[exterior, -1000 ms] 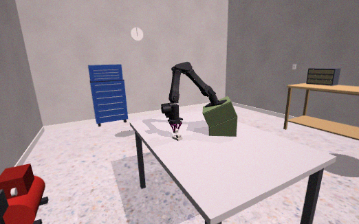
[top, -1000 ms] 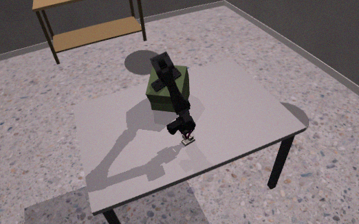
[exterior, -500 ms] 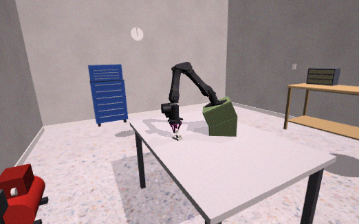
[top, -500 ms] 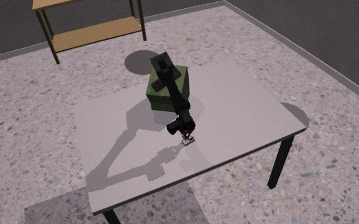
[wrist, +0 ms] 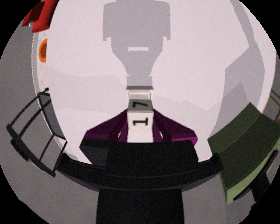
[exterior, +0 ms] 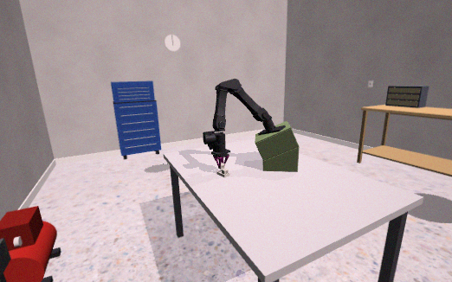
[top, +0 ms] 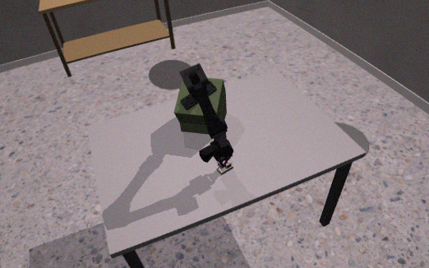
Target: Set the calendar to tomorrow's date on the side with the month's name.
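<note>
Right now my hand is 20 mm to the right of the calendar tray and 50 mm above it. The rest, counted from my hand: white cube: right at my hand.
</note>
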